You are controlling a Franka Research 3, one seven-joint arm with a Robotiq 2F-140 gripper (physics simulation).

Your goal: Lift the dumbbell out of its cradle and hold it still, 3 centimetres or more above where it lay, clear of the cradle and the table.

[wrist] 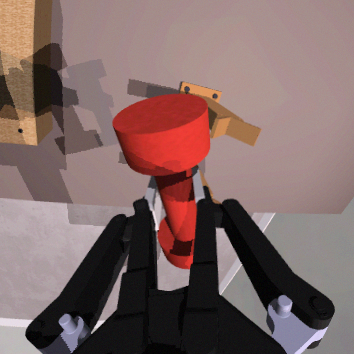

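Note:
The red dumbbell [162, 132] is held by its handle between the fingers of my gripper [176, 181], which is shut on it. One thick round end is large and near the camera, above the fingers; the other end shows lower down, partly hidden behind the fingers. The dumbbell is tilted along the view and raised above the table [280, 170]. The orange-brown wooden cradle [242, 131] stands on the table behind and below the dumbbell, apart from it, and is partly hidden by it.
A light wooden block or beam [17, 117] stands at the upper left. Shadows of the arm and dumbbell fall between it and the cradle. The table's near edge runs across the view below the cradle, and its corner shows at the right, with the floor beyond.

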